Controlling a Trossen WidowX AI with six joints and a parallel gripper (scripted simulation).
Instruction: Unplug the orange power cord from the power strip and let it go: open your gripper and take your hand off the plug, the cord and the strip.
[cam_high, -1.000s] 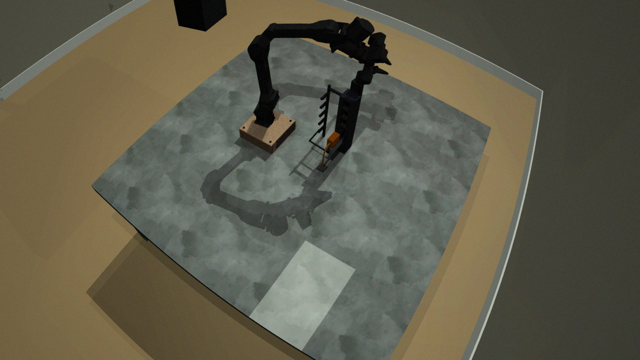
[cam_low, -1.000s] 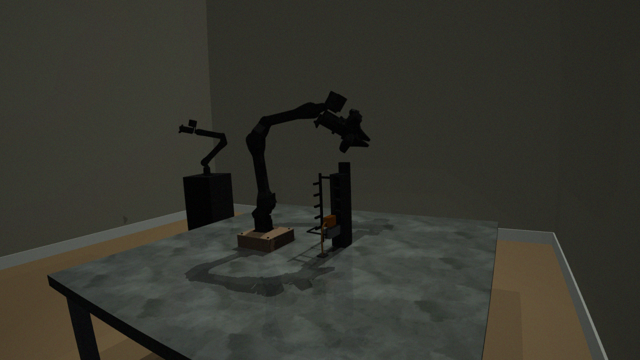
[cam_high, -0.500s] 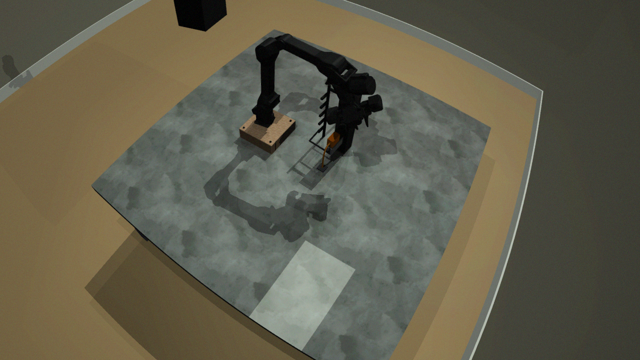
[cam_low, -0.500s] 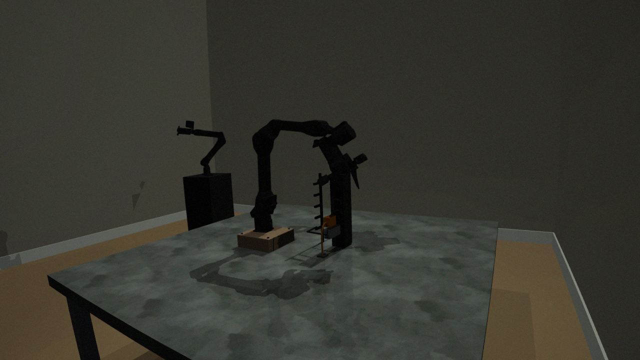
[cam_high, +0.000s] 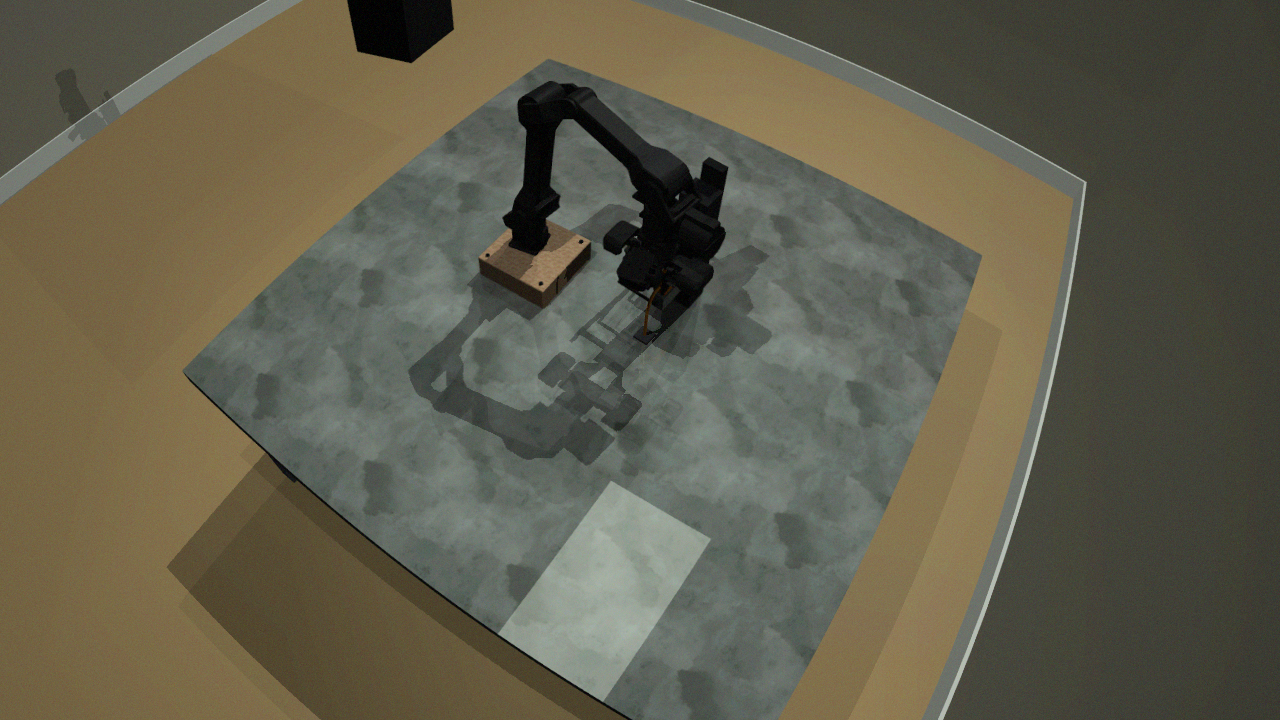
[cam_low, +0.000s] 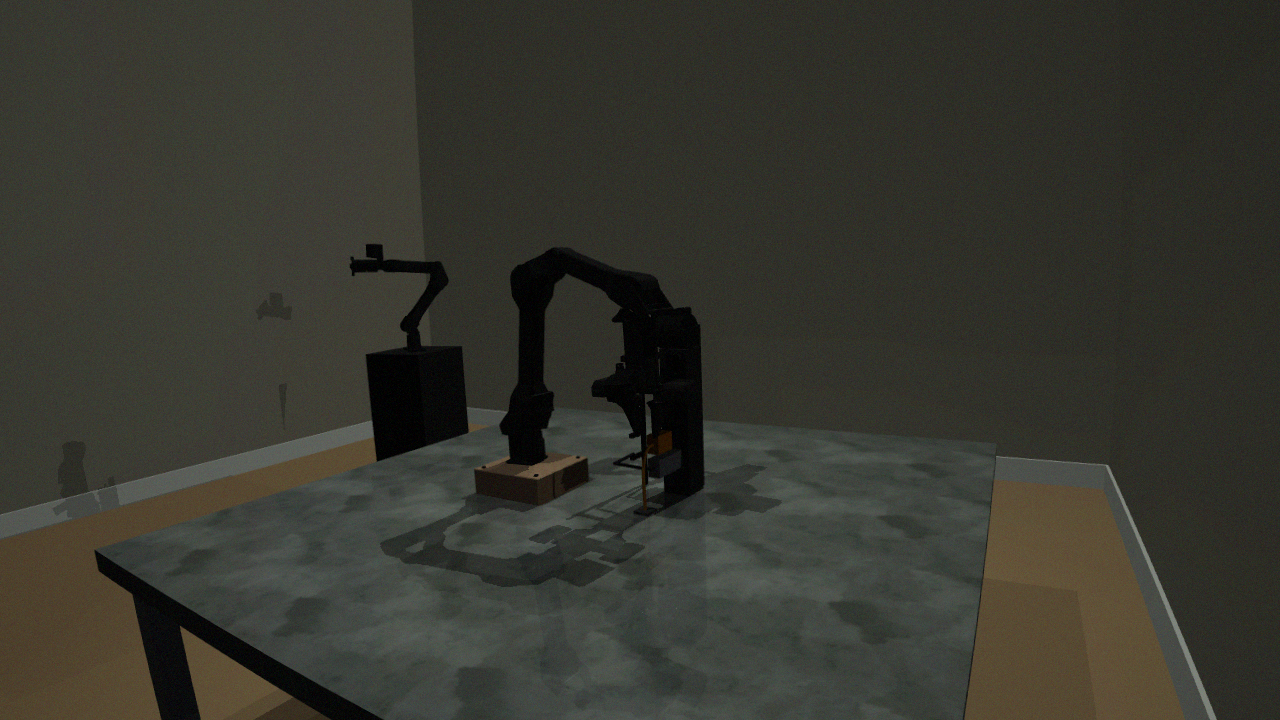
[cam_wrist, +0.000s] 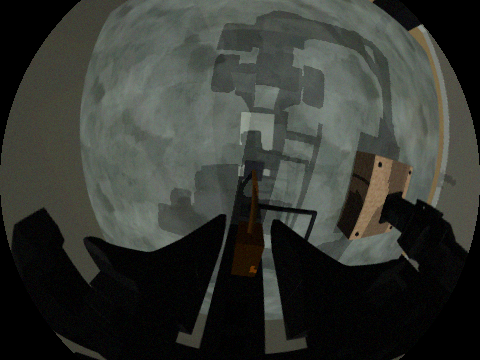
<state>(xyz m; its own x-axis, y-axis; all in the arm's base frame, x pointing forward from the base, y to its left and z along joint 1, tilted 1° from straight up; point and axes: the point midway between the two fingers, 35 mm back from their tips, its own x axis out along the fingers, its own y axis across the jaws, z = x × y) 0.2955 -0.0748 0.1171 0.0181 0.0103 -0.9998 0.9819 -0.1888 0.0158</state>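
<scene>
Now: the orange plug 10 mm ahead of my gripper tip, 70 mm to the left of it and 10 mm below it.
</scene>
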